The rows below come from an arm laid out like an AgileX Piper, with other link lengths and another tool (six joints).
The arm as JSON. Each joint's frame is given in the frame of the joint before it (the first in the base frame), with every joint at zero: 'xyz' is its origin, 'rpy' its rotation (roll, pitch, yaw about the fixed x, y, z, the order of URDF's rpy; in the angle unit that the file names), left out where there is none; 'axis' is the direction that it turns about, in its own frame. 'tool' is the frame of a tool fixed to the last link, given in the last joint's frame.
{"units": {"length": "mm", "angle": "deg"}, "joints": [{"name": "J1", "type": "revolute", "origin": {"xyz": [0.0, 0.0, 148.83]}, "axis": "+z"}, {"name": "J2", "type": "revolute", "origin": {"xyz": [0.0, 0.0, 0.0]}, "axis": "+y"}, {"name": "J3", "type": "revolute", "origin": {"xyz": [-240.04, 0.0, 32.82]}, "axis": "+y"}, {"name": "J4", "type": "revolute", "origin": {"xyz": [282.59, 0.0, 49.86]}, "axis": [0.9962, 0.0, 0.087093]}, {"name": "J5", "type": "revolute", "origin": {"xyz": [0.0, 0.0, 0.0]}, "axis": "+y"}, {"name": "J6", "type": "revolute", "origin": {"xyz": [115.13, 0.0, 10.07]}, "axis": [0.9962, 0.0, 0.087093]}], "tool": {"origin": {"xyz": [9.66, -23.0, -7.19], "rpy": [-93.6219, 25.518, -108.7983]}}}
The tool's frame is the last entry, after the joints.
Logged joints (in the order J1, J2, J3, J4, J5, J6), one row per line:
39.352 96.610 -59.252 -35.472 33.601 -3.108
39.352 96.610 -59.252 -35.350 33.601 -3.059
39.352 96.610 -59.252 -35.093 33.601 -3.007
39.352 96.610 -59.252 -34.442 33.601 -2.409
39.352 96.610 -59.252 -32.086 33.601 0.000
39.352 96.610 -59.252 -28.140 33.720 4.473
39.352 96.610 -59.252 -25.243 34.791 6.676
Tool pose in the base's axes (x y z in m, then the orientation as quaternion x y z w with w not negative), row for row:
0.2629 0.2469 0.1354 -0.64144 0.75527 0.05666 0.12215
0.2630 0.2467 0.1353 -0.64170 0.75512 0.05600 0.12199
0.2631 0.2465 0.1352 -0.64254 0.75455 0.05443 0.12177
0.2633 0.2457 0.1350 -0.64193 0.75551 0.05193 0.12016
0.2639 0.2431 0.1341 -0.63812 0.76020 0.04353 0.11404
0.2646 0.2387 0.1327 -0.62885 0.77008 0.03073 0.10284
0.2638 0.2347 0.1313 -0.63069 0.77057 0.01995 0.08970
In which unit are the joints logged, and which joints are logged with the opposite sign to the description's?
The joints are logged in degrees. Opposite sign: J4.
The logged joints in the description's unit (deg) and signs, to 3 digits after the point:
39.352 96.610 -59.252 35.472 33.601 -3.108
39.352 96.610 -59.252 35.350 33.601 -3.059
39.352 96.610 -59.252 35.093 33.601 -3.007
39.352 96.610 -59.252 34.442 33.601 -2.409
39.352 96.610 -59.252 32.086 33.601 0.000
39.352 96.610 -59.252 28.140 33.720 4.473
39.352 96.610 -59.252 25.243 34.791 6.676

